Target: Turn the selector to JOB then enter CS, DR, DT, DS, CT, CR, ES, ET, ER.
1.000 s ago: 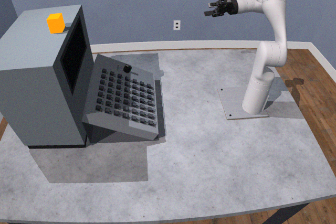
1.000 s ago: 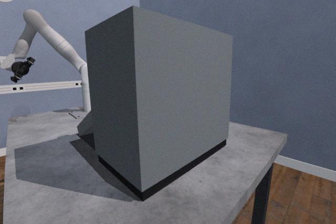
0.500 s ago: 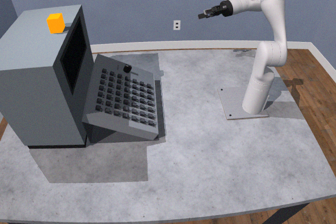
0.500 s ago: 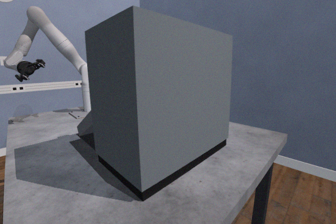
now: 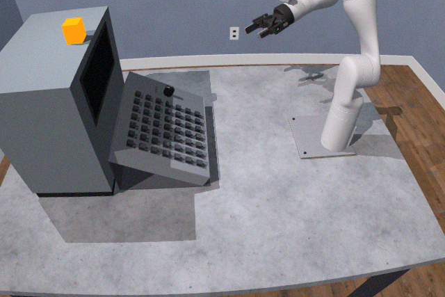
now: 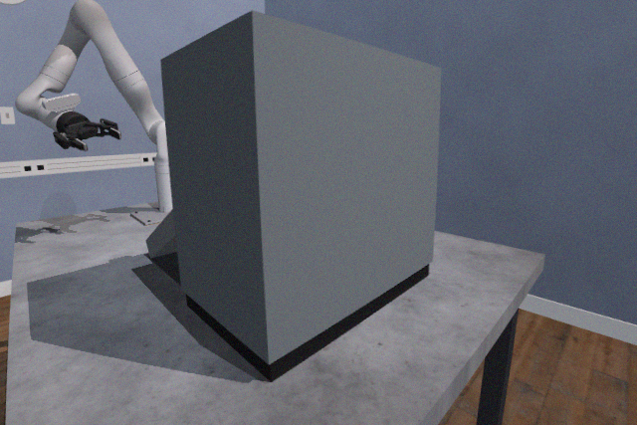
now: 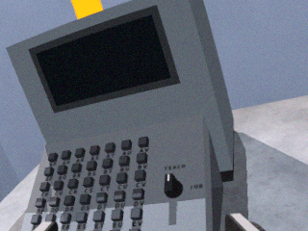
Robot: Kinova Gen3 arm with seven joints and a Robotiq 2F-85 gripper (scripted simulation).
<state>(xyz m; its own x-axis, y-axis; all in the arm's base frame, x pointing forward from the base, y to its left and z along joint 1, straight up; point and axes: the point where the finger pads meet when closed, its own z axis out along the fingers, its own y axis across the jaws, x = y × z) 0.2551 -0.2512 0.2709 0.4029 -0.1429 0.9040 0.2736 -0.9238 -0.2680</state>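
The key is 250 mm ahead of my hand, 210 mm to the left of it and 180 mm below it. Also, from my hand: black selector knob 290 mm ahead, 150 mm below, 80 mm to the left; sloped keypad 310 mm ahead, 200 mm below, 190 mm to the left.
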